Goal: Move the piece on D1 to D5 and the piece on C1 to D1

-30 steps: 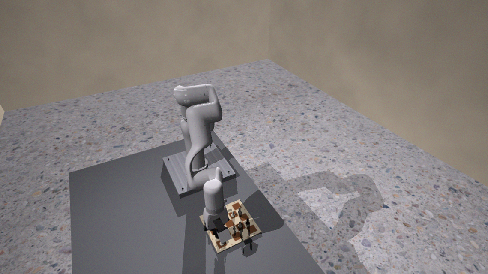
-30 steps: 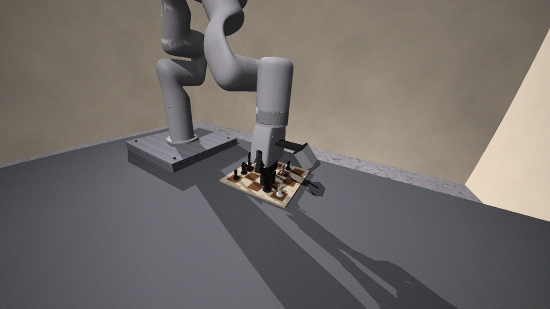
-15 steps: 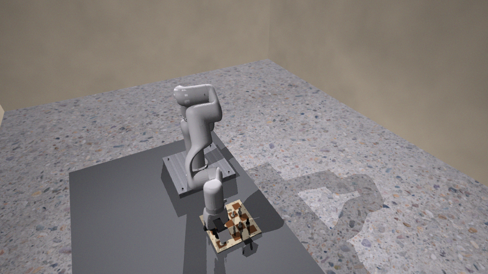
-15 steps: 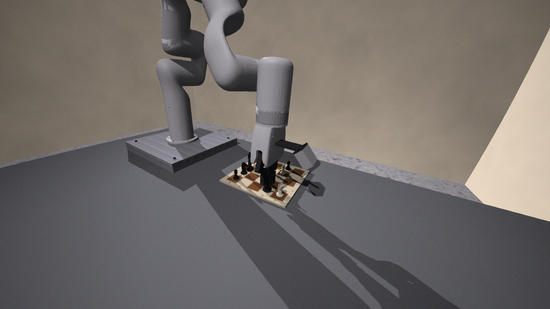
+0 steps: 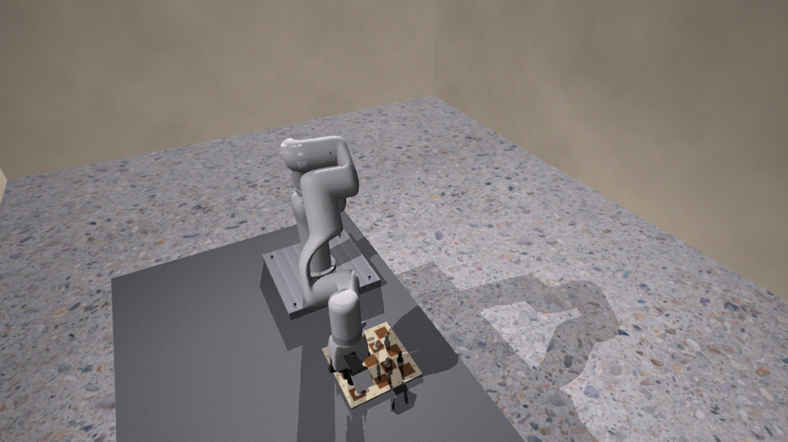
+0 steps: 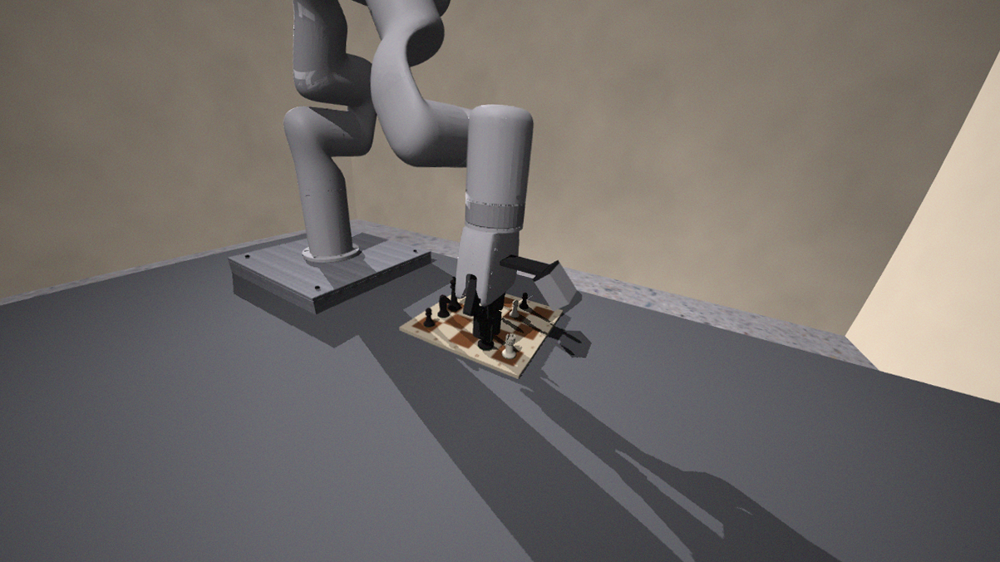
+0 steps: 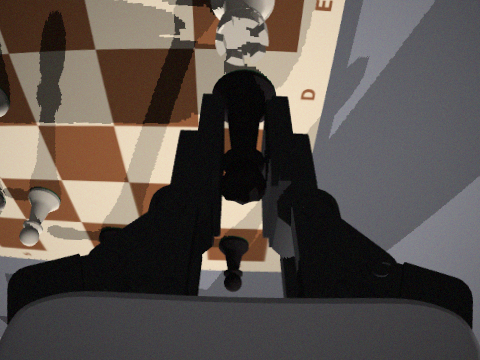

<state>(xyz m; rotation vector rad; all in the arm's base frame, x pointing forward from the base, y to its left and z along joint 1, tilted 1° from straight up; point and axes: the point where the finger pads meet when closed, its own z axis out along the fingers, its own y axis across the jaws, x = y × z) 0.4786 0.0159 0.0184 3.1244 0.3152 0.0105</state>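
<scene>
The white piece is 4 cm ahead of my hand, 3 cm below it and 1 cm to the left of it. Round my hand: chessboard 7 cm to the left, 5 cm below, 5 cm behind.
</scene>
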